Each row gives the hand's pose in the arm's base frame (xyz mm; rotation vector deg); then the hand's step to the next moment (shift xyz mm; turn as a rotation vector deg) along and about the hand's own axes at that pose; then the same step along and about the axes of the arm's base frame.
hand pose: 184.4 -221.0 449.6 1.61 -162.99 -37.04
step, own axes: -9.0 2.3 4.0 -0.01 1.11 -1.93
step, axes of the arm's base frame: 8.0 4.4 -4.4 0.47 0.18 2.17
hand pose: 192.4 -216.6 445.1 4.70 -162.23 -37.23
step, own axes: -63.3 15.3 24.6 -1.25 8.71 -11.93
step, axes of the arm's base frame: 55.5 30.9 -28.4 4.05 2.92 13.96
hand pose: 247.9 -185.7 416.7 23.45 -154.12 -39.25
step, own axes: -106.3 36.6 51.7 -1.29 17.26 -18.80
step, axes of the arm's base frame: 69.0 89.3 -50.6 5.10 7.35 23.94
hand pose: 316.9 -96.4 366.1 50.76 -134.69 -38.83
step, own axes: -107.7 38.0 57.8 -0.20 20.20 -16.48
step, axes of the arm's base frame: 16.2 116.1 -51.3 1.65 9.12 24.37
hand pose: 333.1 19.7 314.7 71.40 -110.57 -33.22
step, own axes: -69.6 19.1 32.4 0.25 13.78 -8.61
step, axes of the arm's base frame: -19.6 70.3 -30.5 -1.04 5.81 15.14
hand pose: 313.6 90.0 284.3 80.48 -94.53 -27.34
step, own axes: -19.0 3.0 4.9 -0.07 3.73 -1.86
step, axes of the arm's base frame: -6.5 17.2 -7.4 -0.67 1.58 3.80
